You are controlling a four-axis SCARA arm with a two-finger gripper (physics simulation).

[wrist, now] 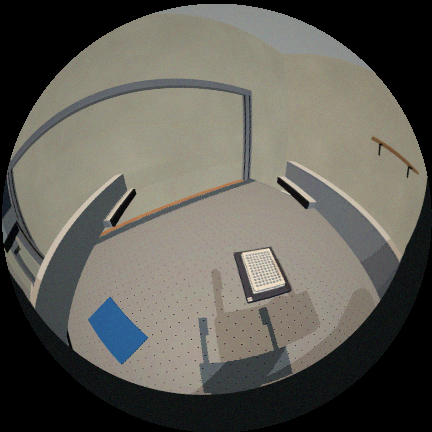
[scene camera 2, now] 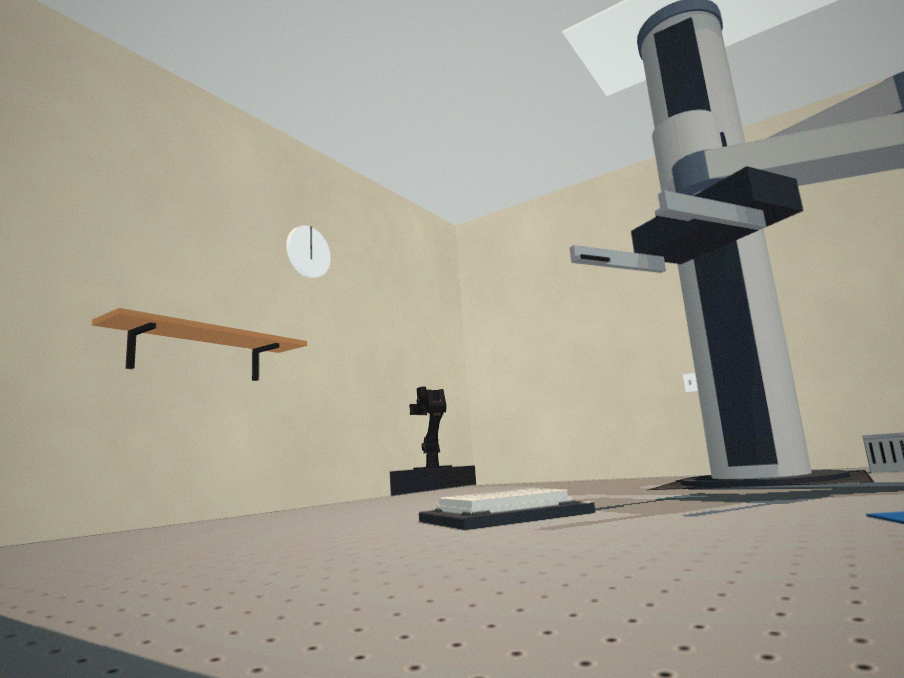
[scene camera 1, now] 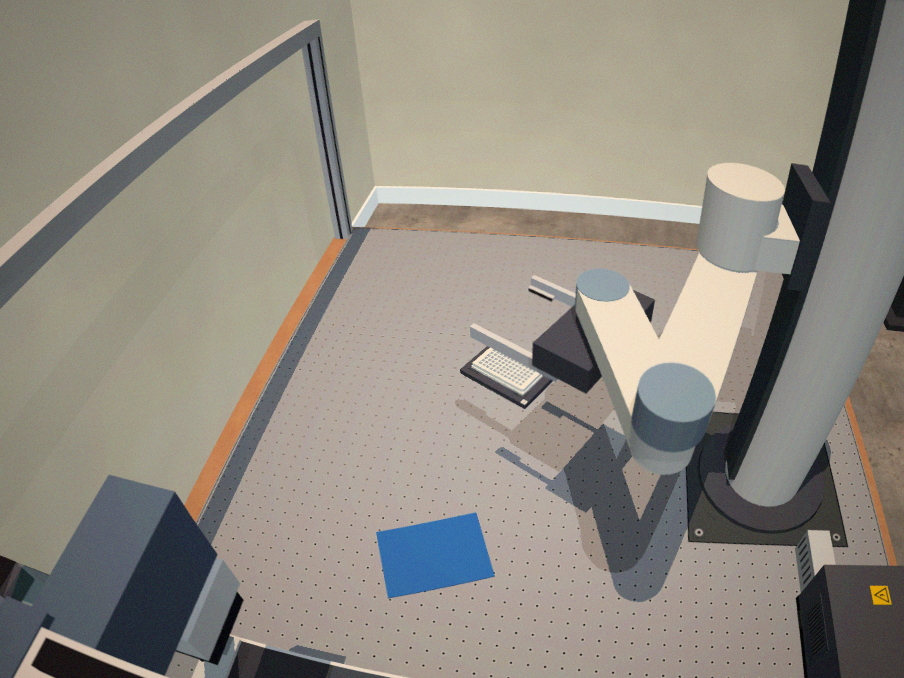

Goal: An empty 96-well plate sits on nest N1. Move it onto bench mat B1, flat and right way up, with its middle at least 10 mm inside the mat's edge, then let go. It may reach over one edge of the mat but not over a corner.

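Places are measured from the arm's base along level axes (x ahead, y down, z left), in millimetres.
Where they show: gripper, fingertip midpoint: (wrist: 206, 172) (scene camera 2: 612, 230) (scene camera 1: 503, 304); arm's base, origin of the base link: (scene camera 1: 759, 479).
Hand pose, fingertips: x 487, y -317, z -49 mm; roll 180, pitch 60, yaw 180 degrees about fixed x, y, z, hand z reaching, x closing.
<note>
Things, the pixels of their centre, and the offset from my fingertips. "spot": a spot on its surface instead. Level surfaces: height alone.
- white 96-well plate, body centre: (scene camera 2: 503, 500) (scene camera 1: 510, 366) (wrist: 262, 268) dx +13, dy +285, dz -160 mm
- dark nest N1, body centre: (scene camera 2: 504, 511) (scene camera 1: 510, 371) (wrist: 261, 271) dx +13, dy +296, dz -160 mm
- blue bench mat B1, its level: dy +301 mm
- dark box with a warning label, surface spot: (scene camera 1: 847, 620) spot: dx -545, dy +189, dz +389 mm
- blue-grey device, surface spot: (scene camera 1: 138, 576) spot: dx +211, dy -175, dz +598 mm
- metal frame, surface spot: (scene camera 1: 324, 131) spot: dx +532, dy -13, dz -636 mm
The white 96-well plate (scene camera 1: 507, 369) (scene camera 2: 503, 500) (wrist: 263, 270) lies flat on the dark nest N1 (scene camera 1: 495, 384) (scene camera 2: 503, 518) (wrist: 244, 275), wells facing up. The blue bench mat B1 (scene camera 1: 435, 554) (wrist: 118, 331) lies flat on the table, apart from the nest; in scene camera 2 part of the mat (scene camera 2: 890, 517) shows at the right edge. My gripper (scene camera 1: 507, 310) (scene camera 2: 619, 229) (wrist: 206, 172) is open, with nothing between its fingers. It hangs high above the table, well above the plate's level. In scene camera 1 one finger passes just behind the plate in the picture.
The arm's column (scene camera 1: 810, 291) (scene camera 2: 752, 350) stands on a dark base plate. A dark box with a warning label (scene camera 1: 847, 620) is at the lower right, and a blue-grey device (scene camera 1: 138, 576) at the lower left. A metal frame (scene camera 1: 324, 131) (wrist: 247, 135) rises along one table edge.
</note>
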